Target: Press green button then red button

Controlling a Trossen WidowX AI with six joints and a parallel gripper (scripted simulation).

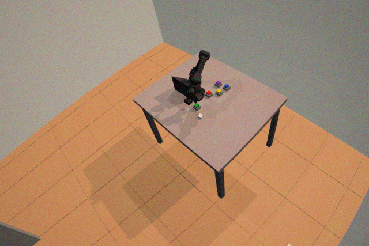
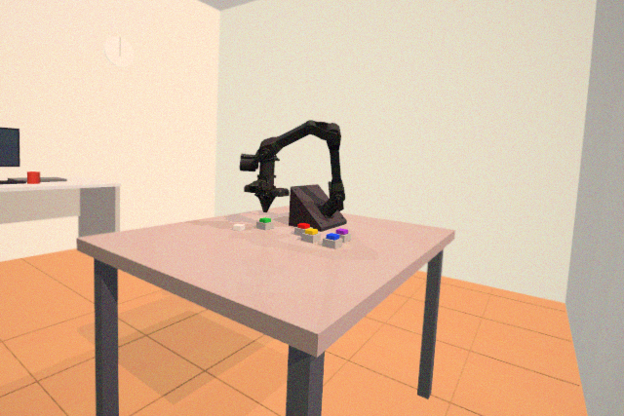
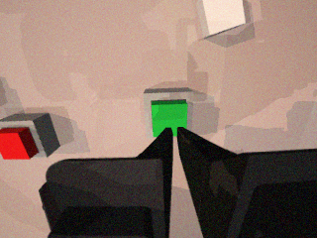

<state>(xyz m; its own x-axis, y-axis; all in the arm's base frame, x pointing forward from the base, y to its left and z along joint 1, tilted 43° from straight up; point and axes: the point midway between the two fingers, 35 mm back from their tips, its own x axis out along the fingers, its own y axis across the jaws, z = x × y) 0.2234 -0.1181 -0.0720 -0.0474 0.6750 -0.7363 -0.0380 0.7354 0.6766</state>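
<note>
The green button lies 3 cm below my gripper tip. From my gripper tip the other things lie so: small white block (9 cm ahead, 5 cm below, 4 cm to the right); then yellow button (24 cm to the left, 3 cm below, 2 cm ahead); then red button (17 cm to the left, 3 cm below, 3 cm behind).
</note>
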